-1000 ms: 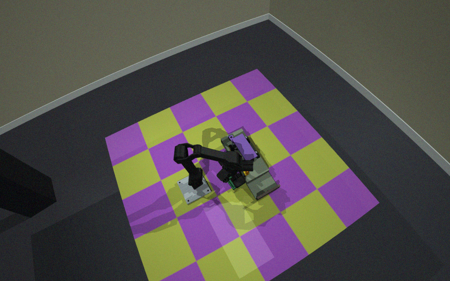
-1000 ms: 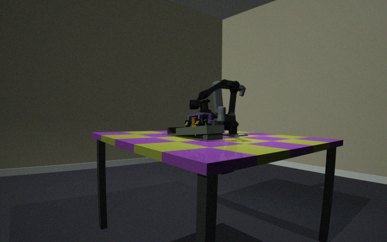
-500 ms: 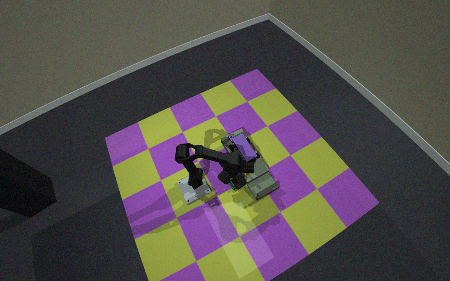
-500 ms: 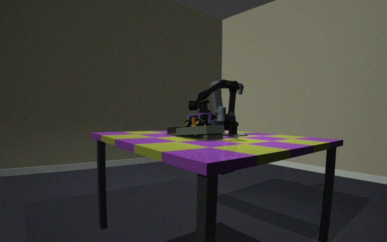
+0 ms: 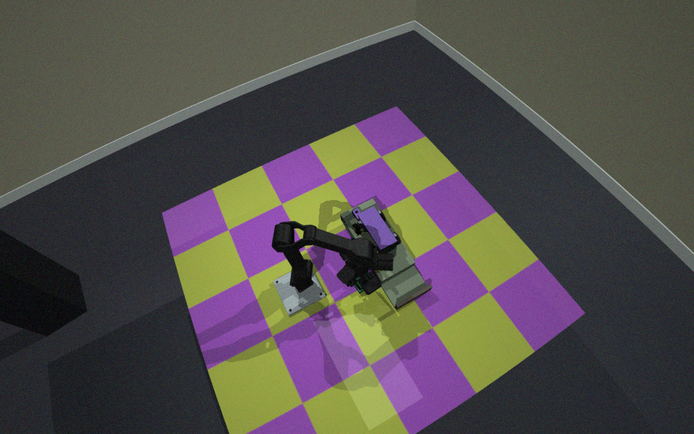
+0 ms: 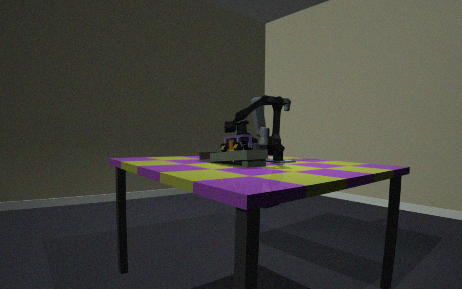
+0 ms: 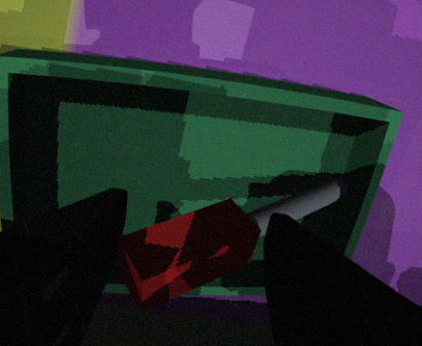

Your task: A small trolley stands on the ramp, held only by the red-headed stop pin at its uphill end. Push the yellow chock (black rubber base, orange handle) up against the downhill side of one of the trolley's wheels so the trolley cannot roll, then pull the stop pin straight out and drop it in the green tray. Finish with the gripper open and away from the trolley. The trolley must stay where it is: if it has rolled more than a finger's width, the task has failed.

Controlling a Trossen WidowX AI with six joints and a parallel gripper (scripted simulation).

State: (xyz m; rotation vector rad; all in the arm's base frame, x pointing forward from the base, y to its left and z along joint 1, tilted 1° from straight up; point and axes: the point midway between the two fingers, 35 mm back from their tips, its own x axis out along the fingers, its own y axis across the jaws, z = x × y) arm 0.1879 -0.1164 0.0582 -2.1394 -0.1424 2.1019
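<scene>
The red-headed stop pin lies 10 mm ahead of my gripper tip and 20 mm to the left of it. From my gripper tip the other things lie so: green tray: 40 mm below; purple trolley: 140 mm ahead, 70 mm to the left, 80 mm above; yellow chock: 70 mm ahead, 20 mm to the right, 50 mm above.
</scene>
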